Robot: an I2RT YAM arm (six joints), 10 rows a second.
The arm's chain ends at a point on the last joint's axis. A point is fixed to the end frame.
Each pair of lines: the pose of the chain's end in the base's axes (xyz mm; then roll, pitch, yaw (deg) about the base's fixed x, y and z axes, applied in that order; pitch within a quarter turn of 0, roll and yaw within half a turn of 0), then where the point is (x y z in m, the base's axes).
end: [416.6 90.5 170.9 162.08 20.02 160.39]
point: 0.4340 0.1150 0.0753
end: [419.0 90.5 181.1 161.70 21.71 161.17]
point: 0.4389 0.1149 0.0860
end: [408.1 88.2 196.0 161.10 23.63 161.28]
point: 0.4311 0.1126 0.1016
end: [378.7 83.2 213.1 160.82 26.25 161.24]
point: 0.4059 0.1066 0.1196
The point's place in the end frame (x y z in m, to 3 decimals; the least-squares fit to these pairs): 0.025 -0.001 0.097
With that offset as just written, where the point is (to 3 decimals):
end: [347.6 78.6 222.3 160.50 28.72 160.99]
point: 0.379 0.101 0.130
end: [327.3 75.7 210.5 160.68 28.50 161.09]
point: 0.358 0.098 0.118
